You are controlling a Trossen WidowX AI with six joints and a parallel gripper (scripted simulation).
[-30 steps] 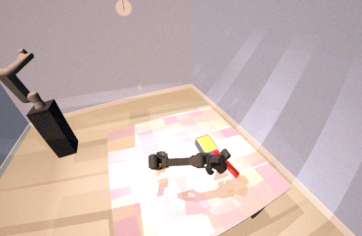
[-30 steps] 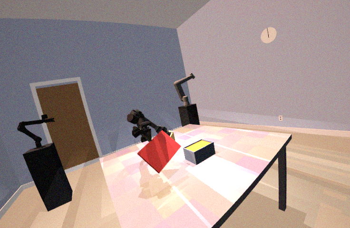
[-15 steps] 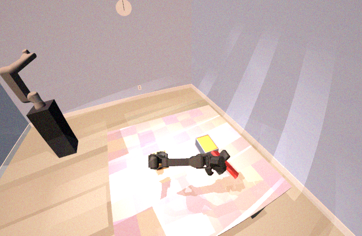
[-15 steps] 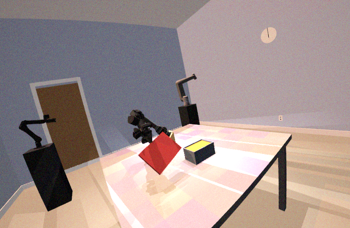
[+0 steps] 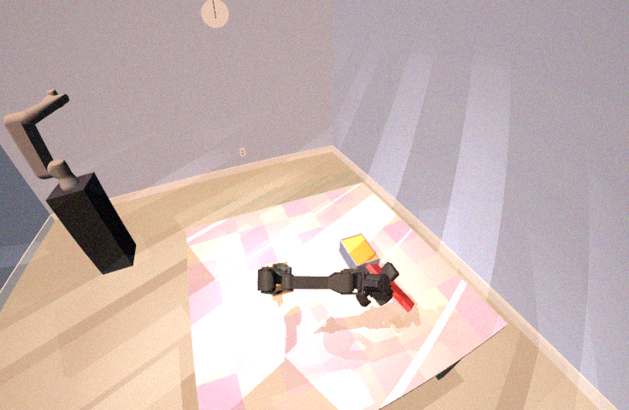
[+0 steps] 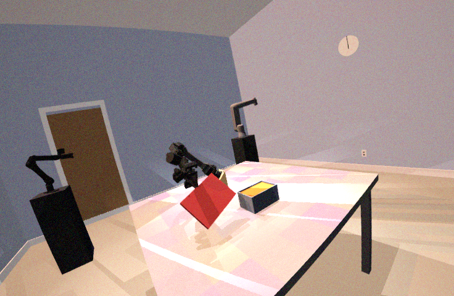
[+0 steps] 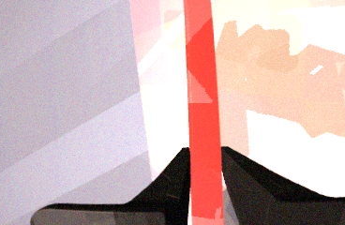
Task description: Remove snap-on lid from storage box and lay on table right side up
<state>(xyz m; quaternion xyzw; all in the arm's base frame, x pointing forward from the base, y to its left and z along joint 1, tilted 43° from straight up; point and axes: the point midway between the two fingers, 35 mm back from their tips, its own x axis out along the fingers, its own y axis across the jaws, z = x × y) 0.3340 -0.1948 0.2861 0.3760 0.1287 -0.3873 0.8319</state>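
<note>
Now: gripper tip 60 mm above the red lid, 50 mm short of it and 30 mm to the right of it. From my gripper tip the other things lie so: storage box 320 mm to the left, 160 mm below, 80 mm ahead.
</note>
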